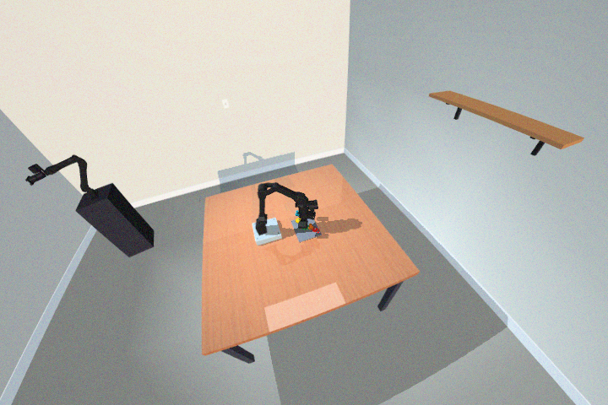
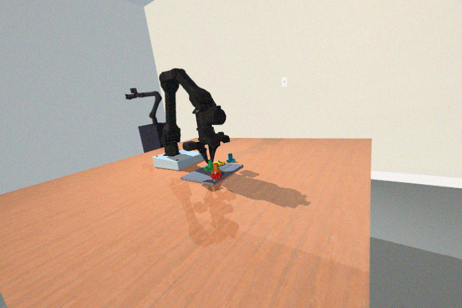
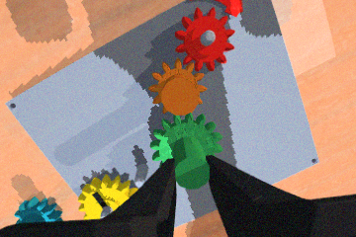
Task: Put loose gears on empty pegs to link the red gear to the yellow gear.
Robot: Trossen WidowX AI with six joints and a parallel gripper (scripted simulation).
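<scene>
Now: gripper tip 4 cm short of the orange gear, 2 cm to the left of it and 2 cm above it. The rest, counted from my gripper tip: red gear 5 cm ahead, 6 cm to the right, 3 cm below; yellow gear 9 cm to the left, 3 cm below; green gear 1 cm below.
</scene>
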